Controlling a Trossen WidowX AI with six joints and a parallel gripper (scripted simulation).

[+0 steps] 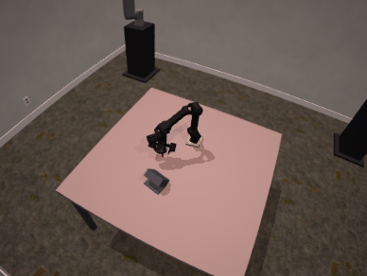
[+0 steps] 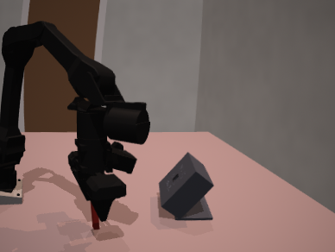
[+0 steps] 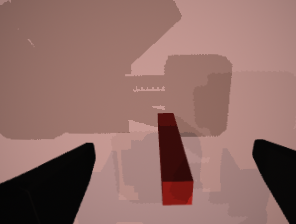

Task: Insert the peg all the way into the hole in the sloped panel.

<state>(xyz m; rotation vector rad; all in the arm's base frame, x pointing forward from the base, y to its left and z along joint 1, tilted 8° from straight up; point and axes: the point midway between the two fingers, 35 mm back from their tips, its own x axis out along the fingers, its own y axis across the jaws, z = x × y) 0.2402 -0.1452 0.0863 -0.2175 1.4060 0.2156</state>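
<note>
Now: hand 4 cm above the red peg. Also, from my hand: grey base plate (23 cm ahead, 8 cm to the left, 8 cm below).
</note>
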